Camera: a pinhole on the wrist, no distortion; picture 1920 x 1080 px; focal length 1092.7 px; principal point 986.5 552.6 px. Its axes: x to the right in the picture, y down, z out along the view. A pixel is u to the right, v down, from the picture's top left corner.
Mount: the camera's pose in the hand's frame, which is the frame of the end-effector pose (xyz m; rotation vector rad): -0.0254 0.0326 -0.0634 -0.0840 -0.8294 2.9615
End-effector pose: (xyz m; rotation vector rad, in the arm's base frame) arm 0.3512 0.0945 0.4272 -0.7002 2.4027 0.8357
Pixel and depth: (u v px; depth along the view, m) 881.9 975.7 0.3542
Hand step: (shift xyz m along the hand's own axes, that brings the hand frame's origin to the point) -0.0230 -0.2700 0.1687
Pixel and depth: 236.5 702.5 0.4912
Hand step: 0.2729 -0.3047 0.3325
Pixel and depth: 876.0 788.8 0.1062
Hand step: -0.0232 -0.0427 0.0157
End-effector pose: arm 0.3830 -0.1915 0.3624 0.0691 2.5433 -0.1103
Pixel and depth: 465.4 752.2 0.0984
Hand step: 0.0136 -0.0372 0.0129
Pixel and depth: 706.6 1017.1 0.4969
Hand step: 0.0565 -0.4141 0.2552
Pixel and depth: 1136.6 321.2 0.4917
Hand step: -0.1221 -0.1274 0.4080
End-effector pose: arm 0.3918 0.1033 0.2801 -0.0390 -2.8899 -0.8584
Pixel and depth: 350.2 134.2 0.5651
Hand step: 0.2733 -0.1003 0.5429
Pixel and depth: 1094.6 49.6 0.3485
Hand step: -0.0765 -0.0080 0.3162
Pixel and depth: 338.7 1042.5 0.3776
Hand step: 0.1631 -0.3241 0.1786
